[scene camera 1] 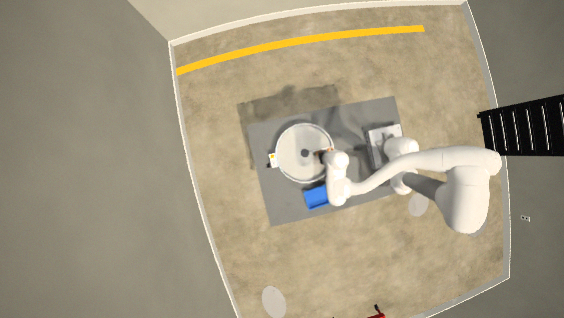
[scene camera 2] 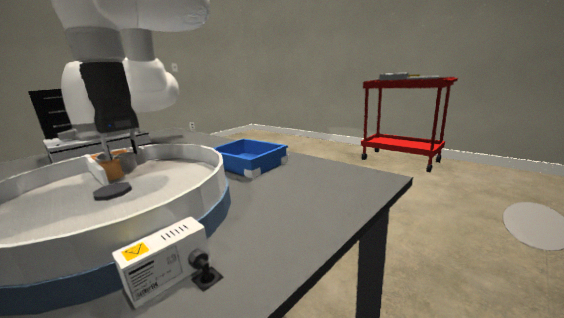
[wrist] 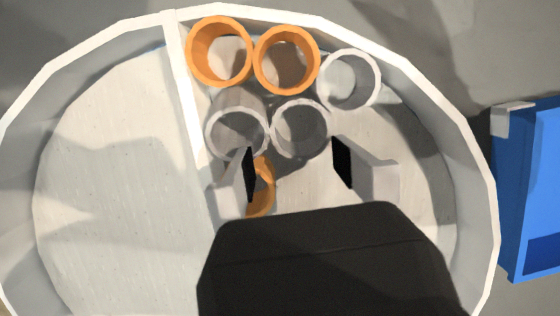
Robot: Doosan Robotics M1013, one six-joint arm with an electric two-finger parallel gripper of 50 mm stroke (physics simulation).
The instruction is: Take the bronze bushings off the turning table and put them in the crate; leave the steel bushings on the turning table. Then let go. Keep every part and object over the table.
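Places are measured from the arm's base along level axes (x back, y right, z up), in millimetres.
Pixels of known places: gripper, between the fingertips: (scene camera 2: 123, 156) (wrist: 292, 157); arm's base, origin of its link: (scene camera 1: 387, 148).
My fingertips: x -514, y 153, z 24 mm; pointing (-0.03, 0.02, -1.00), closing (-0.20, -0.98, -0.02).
Observation:
Ahead of a thing's pixels: the offset from my fingertips to its top centre. "spot": to the spot under its first point. Level surfaces: height alone.
The turning table @[dx -104, dy +79, dz -27 mm] (scene camera 1: 295, 142) (scene camera 2: 50, 210) (wrist: 115, 200) carries several upright bushings beside its white divider. In the wrist view, two bronze bushings stand side by side at the rim, one left (wrist: 196, 54) and one right (wrist: 313, 60). Three steel bushings @[dx +30, dy +27, dz +11 mm] (wrist: 240, 99) @[dx +15, dy -10, dz +1 mm] (wrist: 306, 143) @[dx +33, dy -45, dz +1 mm] (wrist: 368, 80) stand beside and below them. A third bronze bushing @[dx -14, dy +37, dz +2 mm] (wrist: 268, 192) is lower, partly hidden by the left finger and gripper body. My gripper (scene camera 2: 120, 151) (wrist: 292, 157) is open and empty, low over the bushings. The blue crate @[dx -143, dy -266, dz -38 mm] (scene camera 1: 314, 198) (scene camera 2: 262, 161) (wrist: 505, 215) stands beside the turning table; no bushing shows in it.
A white control box @[spot: dx -331, dy +123, dz -30 mm] (scene camera 1: 273, 160) (scene camera 2: 162, 260) stands at the turning table's side on the grey table @[dz -88 mm] (scene camera 1: 285, 210) (scene camera 2: 300, 200). The turning table's raised rim @[spot: dx -46, dy -117, dz +2 mm] (wrist: 477, 165) and white divider @[spot: dx +57, dy +47, dz +2 mm] (wrist: 186, 95) stand close around the bushings. A dark hub @[dx -104, dy +79, dz -27 mm] (scene camera 1: 305, 153) (scene camera 2: 112, 191) marks its centre.

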